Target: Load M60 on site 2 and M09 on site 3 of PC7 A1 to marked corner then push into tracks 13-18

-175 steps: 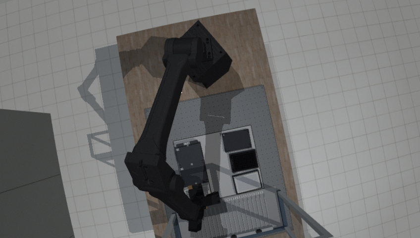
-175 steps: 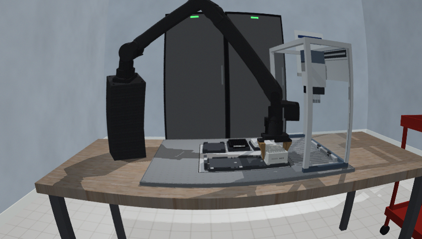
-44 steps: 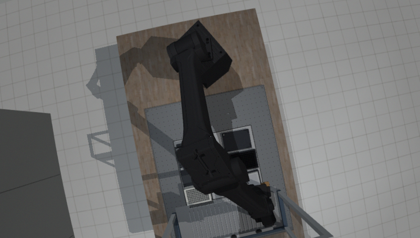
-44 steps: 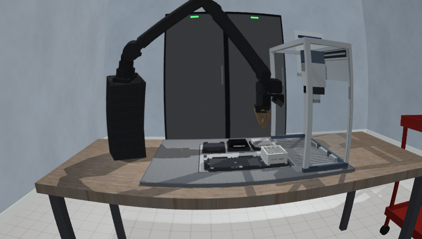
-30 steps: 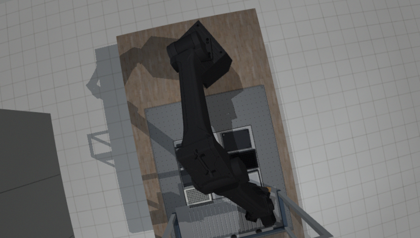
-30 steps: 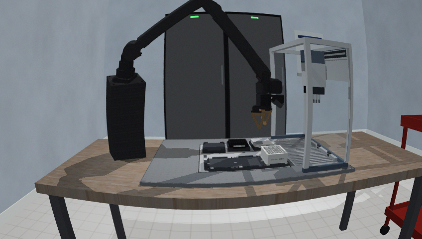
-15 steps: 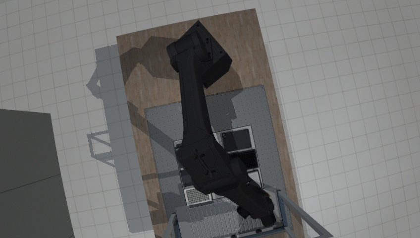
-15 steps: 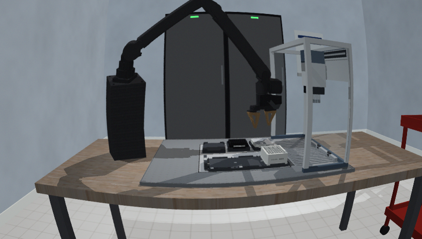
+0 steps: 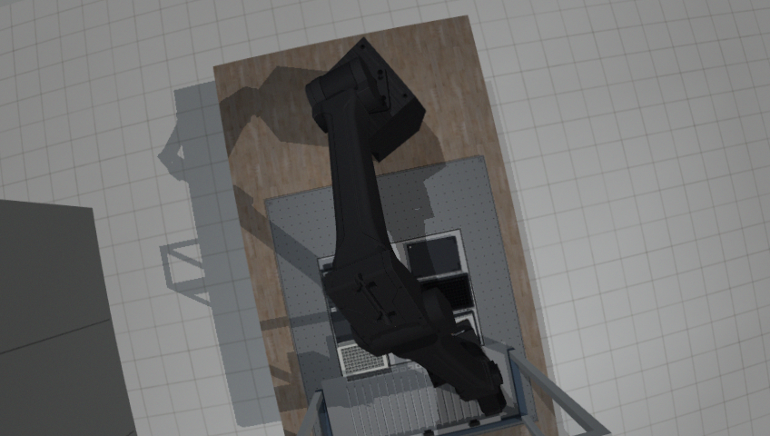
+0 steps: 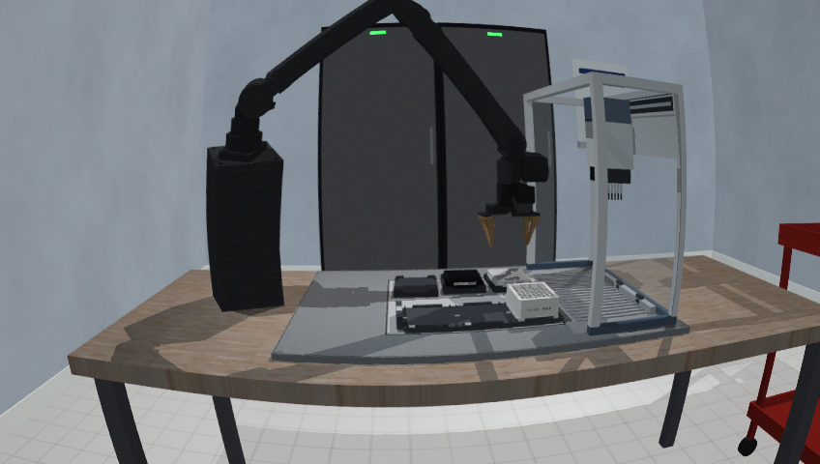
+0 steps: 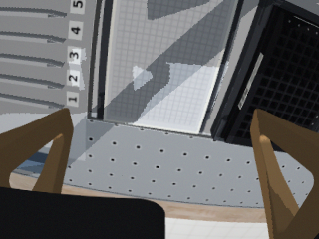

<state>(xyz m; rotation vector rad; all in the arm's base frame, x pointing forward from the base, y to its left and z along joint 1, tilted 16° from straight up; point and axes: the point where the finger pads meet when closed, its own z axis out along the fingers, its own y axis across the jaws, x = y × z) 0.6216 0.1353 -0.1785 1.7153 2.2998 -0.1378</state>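
The nest S3 lies 100 mm below my hand. Round my hand: black 96-well plate M06 (110 mm behind, 80 mm below, 10 mm to the right); then dark carrier PC7 (270 mm to the right, 90 mm below, 80 mm behind); then nest S1 (220 mm behind, 100 mm below, 30 mm to the right).
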